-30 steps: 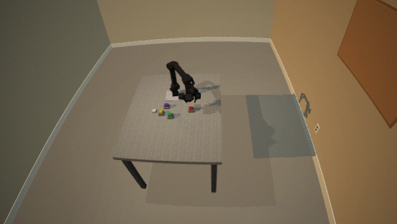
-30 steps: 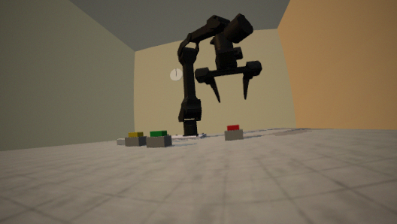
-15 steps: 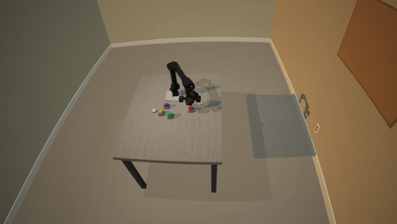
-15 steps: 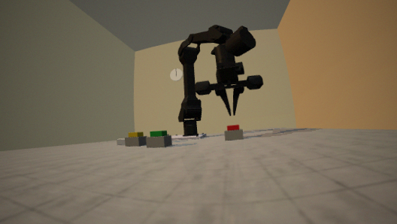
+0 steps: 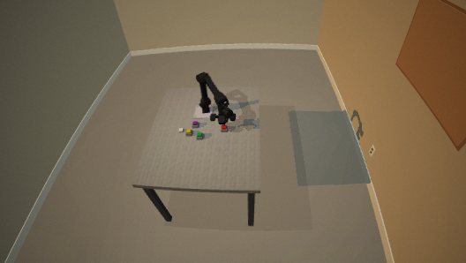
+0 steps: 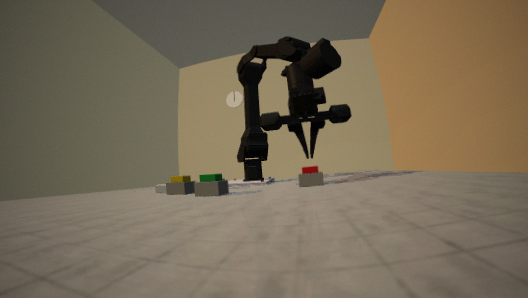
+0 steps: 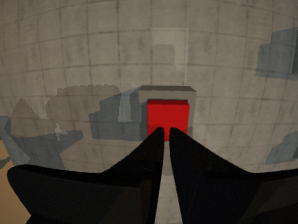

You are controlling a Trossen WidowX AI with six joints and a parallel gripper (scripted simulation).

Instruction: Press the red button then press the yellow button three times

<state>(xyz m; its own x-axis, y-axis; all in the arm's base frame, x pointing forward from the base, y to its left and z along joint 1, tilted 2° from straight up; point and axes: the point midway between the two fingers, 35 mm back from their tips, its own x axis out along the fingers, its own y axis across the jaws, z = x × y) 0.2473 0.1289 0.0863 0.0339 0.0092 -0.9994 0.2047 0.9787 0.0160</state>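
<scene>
Now: gripper tip 2 cm above the red button. The rest, counted from my gripper tip: green button: 4 cm ahead, 20 cm to the right, 2 cm below; then purple button: 9 cm behind, 23 cm to the right, 2 cm below; then yellow button: 1 cm behind, 28 cm to the right, 2 cm below.
</scene>
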